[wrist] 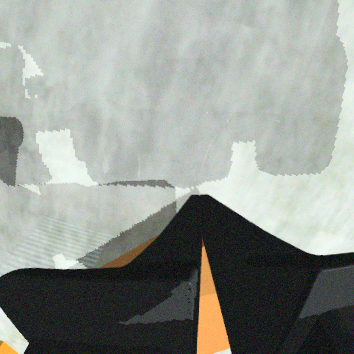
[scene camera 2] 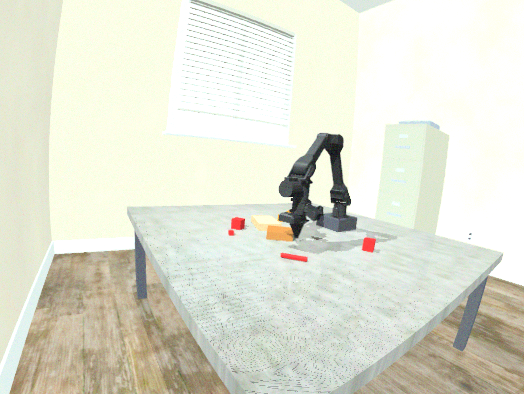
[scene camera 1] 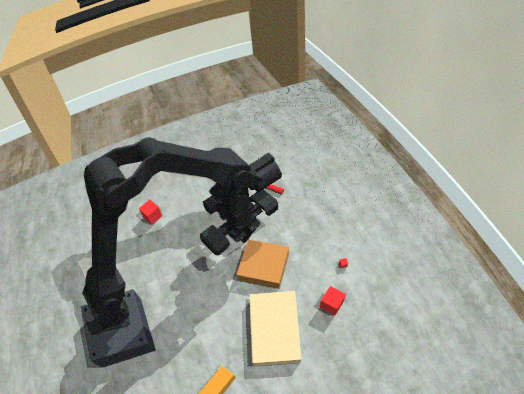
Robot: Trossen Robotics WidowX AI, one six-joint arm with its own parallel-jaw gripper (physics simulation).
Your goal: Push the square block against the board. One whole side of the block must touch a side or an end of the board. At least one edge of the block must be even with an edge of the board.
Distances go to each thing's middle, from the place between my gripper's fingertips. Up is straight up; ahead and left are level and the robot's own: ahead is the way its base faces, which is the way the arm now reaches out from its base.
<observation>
The square block [scene camera 1: 263, 263] is 8 cm to the right of my hand and 2 cm ahead of it. Also, from my hand: board [scene camera 1: 274, 325]: 24 cm to the right, 1 cm behind.
</observation>
